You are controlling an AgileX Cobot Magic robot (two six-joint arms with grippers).
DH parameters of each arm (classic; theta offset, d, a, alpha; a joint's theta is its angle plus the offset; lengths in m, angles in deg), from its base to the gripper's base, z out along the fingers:
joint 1: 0 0.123 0 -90
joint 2: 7.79 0 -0.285 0
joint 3: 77.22 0 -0.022 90
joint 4: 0 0.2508 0 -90
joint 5: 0 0 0.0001 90
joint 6: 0 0.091 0 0
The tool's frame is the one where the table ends.
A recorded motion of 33 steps. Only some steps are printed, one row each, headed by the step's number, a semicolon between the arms.
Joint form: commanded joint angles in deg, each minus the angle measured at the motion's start. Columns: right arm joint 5, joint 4, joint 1, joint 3, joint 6, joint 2; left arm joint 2, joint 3, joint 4, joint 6, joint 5, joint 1.
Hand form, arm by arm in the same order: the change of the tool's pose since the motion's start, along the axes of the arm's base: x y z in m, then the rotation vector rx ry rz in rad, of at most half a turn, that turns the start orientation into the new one. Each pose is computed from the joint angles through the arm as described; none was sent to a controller.
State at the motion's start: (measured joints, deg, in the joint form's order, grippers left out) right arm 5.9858 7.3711 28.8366 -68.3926 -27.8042 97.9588; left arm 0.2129 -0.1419 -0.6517 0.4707 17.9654 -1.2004
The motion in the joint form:
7: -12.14 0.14 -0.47 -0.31 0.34 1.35; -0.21 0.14 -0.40 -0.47 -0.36 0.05
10: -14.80 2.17 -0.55 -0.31 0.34 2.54; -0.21 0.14 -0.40 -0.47 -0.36 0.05
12: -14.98 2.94 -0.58 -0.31 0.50 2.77; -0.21 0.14 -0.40 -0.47 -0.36 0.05
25: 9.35 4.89 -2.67 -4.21 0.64 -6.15; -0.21 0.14 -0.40 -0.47 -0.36 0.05
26: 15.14 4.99 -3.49 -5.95 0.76 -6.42; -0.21 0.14 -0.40 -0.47 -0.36 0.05
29: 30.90 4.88 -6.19 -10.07 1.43 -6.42; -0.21 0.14 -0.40 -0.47 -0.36 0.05
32: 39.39 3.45 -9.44 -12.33 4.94 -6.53; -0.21 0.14 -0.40 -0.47 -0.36 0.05
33: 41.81 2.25 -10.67 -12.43 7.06 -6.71; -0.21 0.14 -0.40 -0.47 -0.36 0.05
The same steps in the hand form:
7: 0.0135 0.0008 0.0096 0.0883 -0.1705 -0.0366; 0.0000 -0.0001 -0.0001 -0.0151 -0.0072 0.0022
10: 0.0182 0.0015 0.0050 0.1237 -0.1793 -0.0625; 0.0000 -0.0001 -0.0001 -0.0151 -0.0072 0.0022
12: 0.0190 0.0014 0.0036 0.1349 -0.1719 -0.0720; 0.0000 -0.0001 -0.0001 -0.0151 -0.0072 0.0022
25: -0.0090 -0.0205 0.0526 0.0969 0.0285 -0.0542; 0.0000 -0.0001 -0.0001 -0.0151 -0.0072 0.0022
26: -0.0103 -0.0249 0.0566 0.0751 0.0893 -0.0522; 0.0000 -0.0001 -0.0001 -0.0151 -0.0072 0.0022
29: -0.0139 -0.0405 0.0609 0.0053 0.2755 -0.0583; 0.0000 -0.0001 -0.0001 -0.0151 -0.0072 0.0022
32: -0.0132 -0.0613 0.0648 -0.0098 0.3862 -0.1304; 0.0000 -0.0001 -0.0001 -0.0151 -0.0072 0.0022
33: -0.0136 -0.0704 0.0639 -0.0153 0.4259 -0.1728; 0.0000 -0.0001 -0.0001 -0.0151 -0.0072 0.0022

